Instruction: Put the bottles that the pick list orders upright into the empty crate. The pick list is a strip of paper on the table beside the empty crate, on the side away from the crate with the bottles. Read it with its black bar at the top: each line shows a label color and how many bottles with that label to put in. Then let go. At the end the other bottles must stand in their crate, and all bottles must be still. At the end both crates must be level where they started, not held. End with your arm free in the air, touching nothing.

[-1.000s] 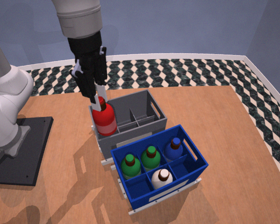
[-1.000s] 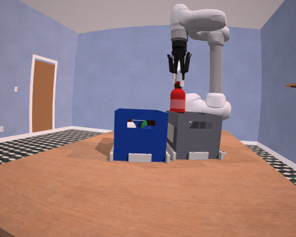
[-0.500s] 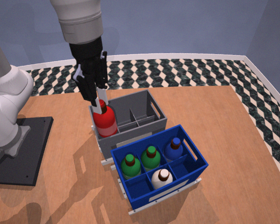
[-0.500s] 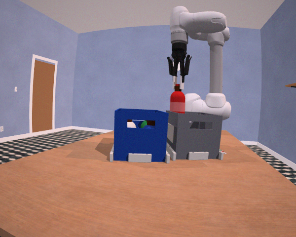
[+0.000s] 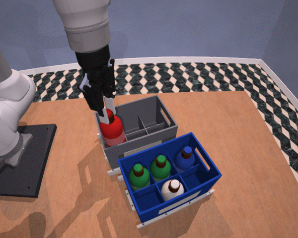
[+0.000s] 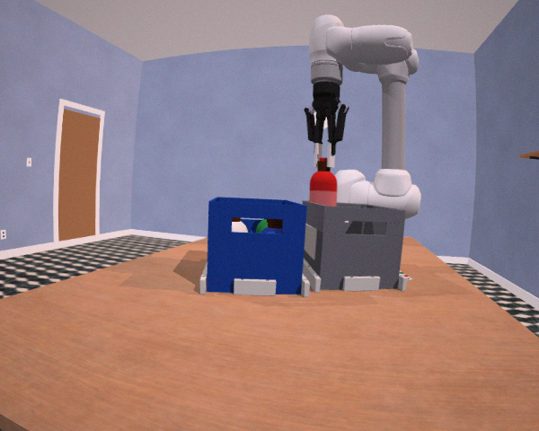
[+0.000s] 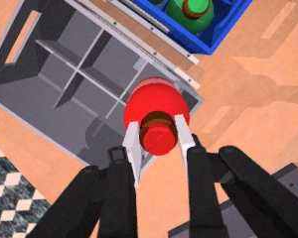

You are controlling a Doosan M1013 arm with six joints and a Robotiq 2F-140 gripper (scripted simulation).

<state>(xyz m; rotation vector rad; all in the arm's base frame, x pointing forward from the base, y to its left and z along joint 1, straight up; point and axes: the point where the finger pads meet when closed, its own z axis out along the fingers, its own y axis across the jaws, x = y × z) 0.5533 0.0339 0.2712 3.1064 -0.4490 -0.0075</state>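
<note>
My hand is 80 mm above the red bottle. The rest, counted from my hand: blue crate: 220 mm below, 200 mm ahead, 110 mm to the right; green bottle: 210 mm below, 170 mm ahead, 70 mm to the right; grey crate: 220 mm below, 80 mm to the left, 60 mm ahead.
</note>
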